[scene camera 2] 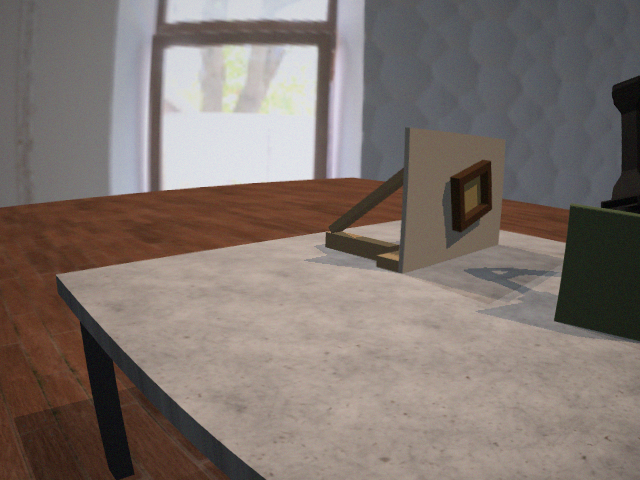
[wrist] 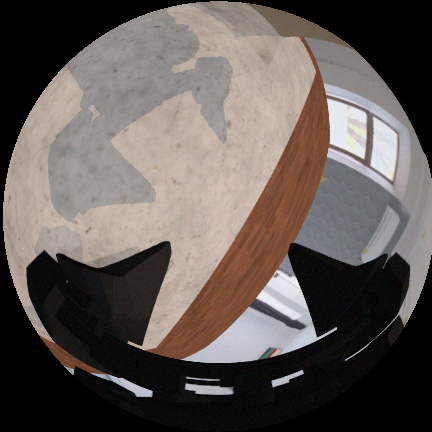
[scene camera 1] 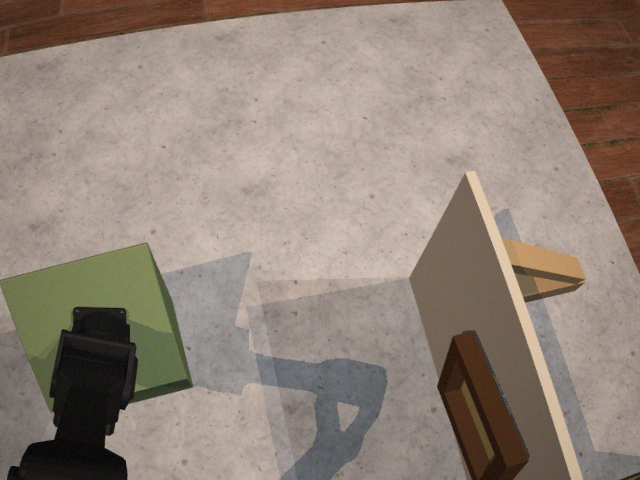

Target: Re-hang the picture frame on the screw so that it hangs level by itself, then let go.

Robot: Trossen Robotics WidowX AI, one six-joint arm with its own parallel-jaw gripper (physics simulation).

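Frame: origin at the arm's base, x ahead, y left, z up, level; metres.
Seen in the pictures: gripper, fingertip midpoint: (wrist: pixel 232 249); arm's base, origin of the base link: (scene camera 2: pixel 619 244) (scene camera 1: pixel 100 331).
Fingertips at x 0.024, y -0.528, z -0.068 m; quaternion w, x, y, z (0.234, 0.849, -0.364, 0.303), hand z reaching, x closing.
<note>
Offsets run from my fingertips to a thing's top centre. "spot": to the spot under its first point. Level surfaces: height alone.
The brown picture frame @[dx +0.418, dy +0.383, dz +0.173 m] (scene camera 1: pixel 488 395) (scene camera 2: pixel 456 204) is on the front of the upright board @[spot: dx +0.416, dy +0.541, dz +0.136 m] (scene camera 1: pixel 465 279) (scene camera 2: pixel 429 180). In scene camera 2 it looks tilted against the board's edges, with its far side higher. The screw does not show. My gripper (wrist: pixel 232 249) is open and empty, its two black fingers wide apart in the wrist view. It is away from the frame, which does not show in the wrist view. In scene camera 1 the black arm shows over the green block, and I cannot make out the fingertips there.
The green block (scene camera 1: pixel 103 279) (scene camera 2: pixel 604 268) stands on the table @[dz -0.067 m] (scene camera 1: pixel 258 129) (scene camera 2: pixel 310 335), apart from the board and facing its front. A wooden brace (scene camera 1: pixel 547 255) (scene camera 2: pixel 367 201) supports the board from behind. Shadows of the arm, block and board lie across the table.
</note>
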